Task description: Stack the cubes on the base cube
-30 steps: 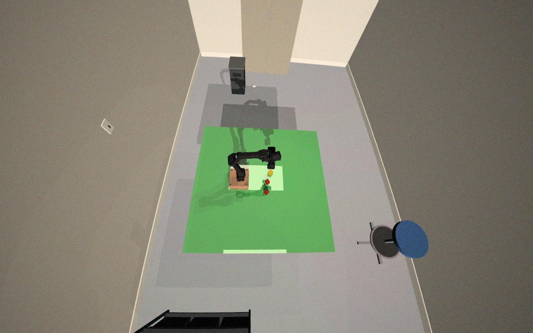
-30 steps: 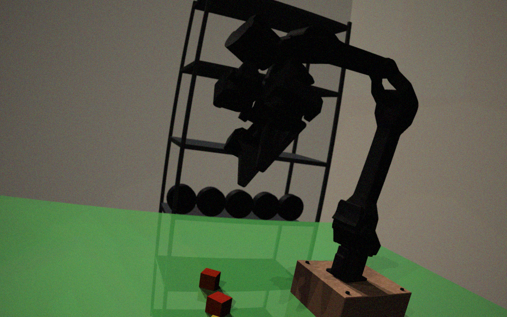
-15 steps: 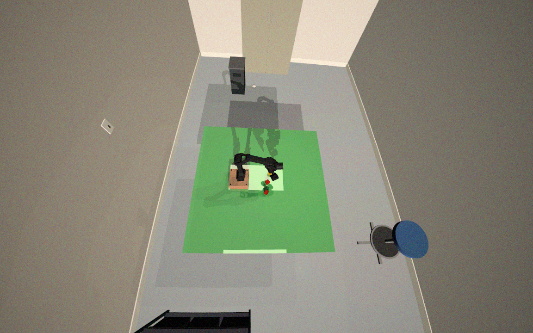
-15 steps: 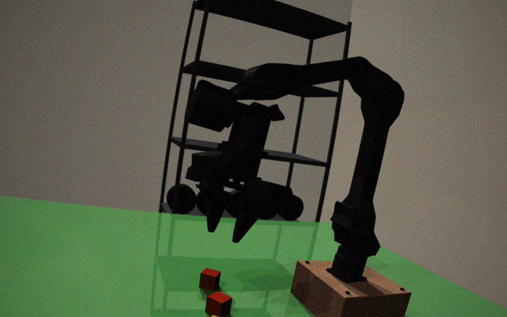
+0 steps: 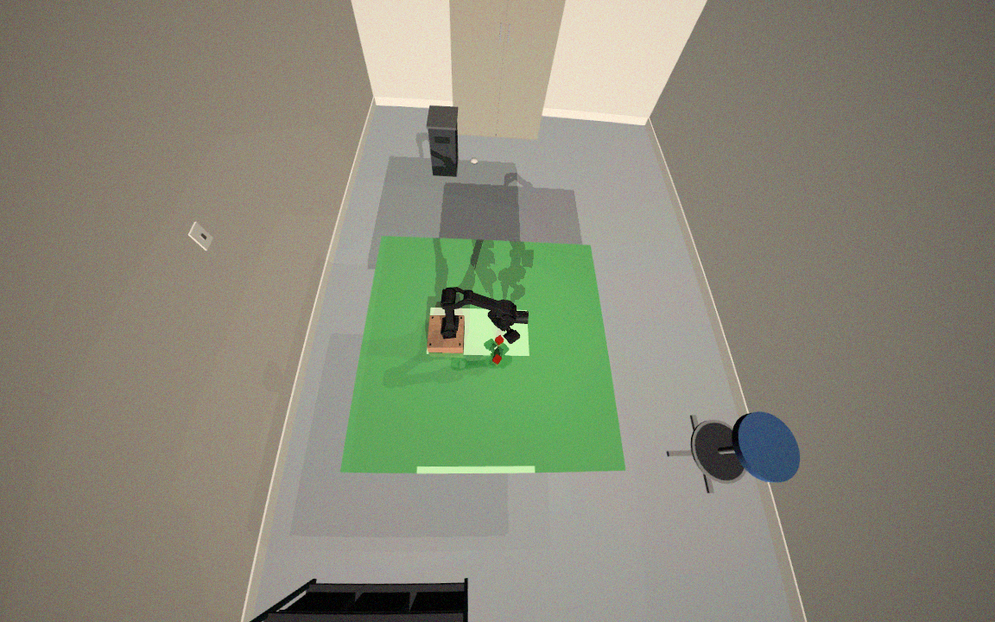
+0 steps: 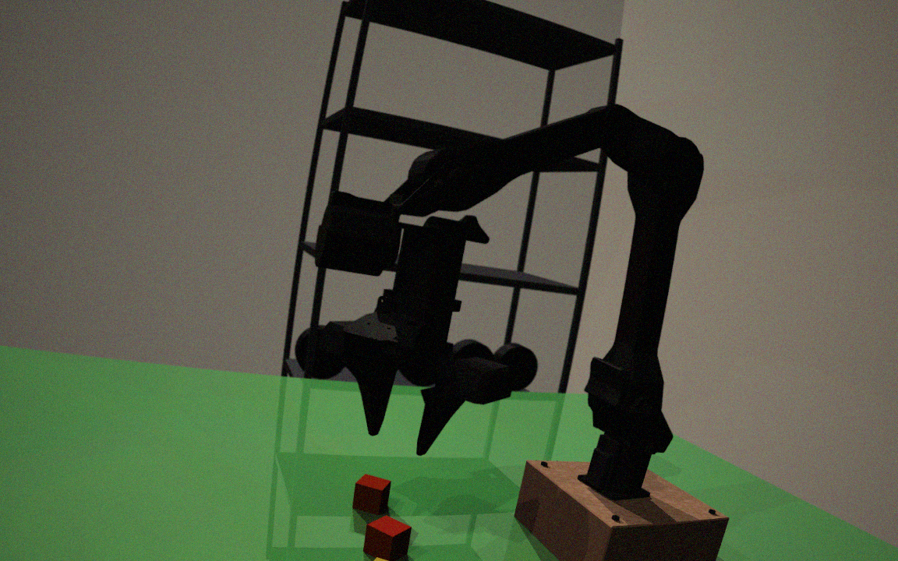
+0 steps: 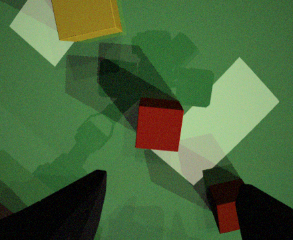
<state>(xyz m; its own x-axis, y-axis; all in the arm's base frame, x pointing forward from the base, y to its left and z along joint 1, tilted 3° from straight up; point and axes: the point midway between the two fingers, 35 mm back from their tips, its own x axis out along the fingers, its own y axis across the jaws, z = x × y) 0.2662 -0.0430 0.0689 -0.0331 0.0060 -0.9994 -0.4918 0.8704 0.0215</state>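
Now: the yellow cube 4 cm ahead of my gripper tip, 9 cm to the left of it and 10 cm below it.
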